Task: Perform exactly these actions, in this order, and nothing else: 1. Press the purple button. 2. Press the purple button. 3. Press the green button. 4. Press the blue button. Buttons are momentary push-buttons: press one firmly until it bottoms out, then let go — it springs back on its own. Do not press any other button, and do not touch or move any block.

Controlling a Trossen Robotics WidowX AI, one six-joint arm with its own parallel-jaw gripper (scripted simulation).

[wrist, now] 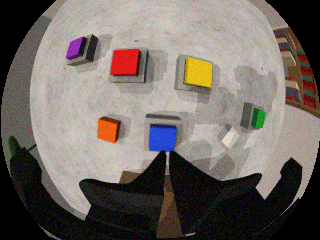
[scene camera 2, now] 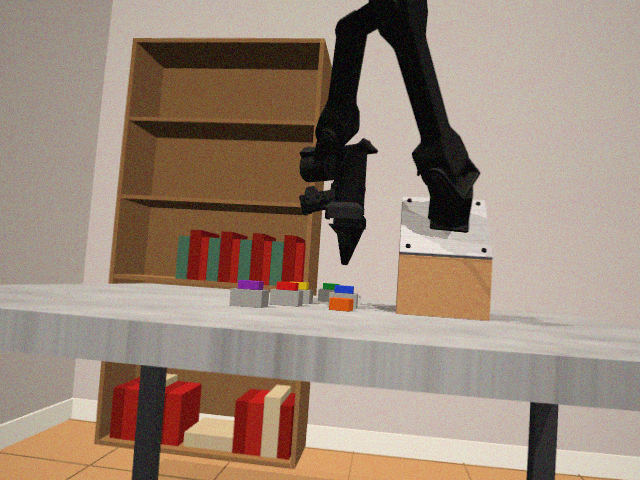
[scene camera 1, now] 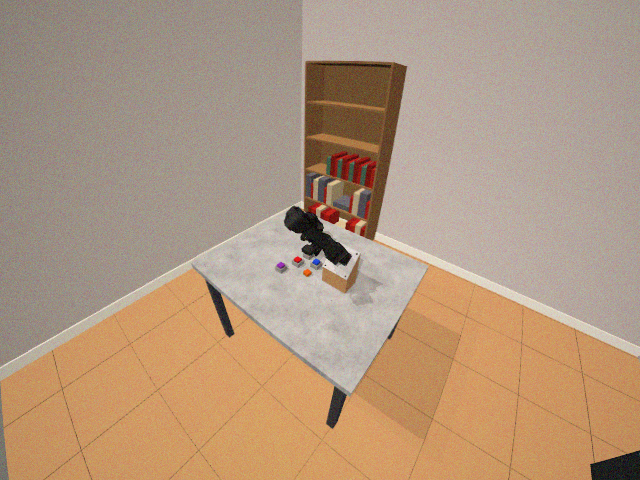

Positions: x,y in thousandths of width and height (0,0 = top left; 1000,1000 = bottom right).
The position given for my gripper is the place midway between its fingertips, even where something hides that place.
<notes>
My gripper (scene camera 2: 538,553) is shut and holds nothing. Also in view: a red button (wrist: 392,260).
My gripper is seen too in the wrist view (wrist: 520,644).
</notes>
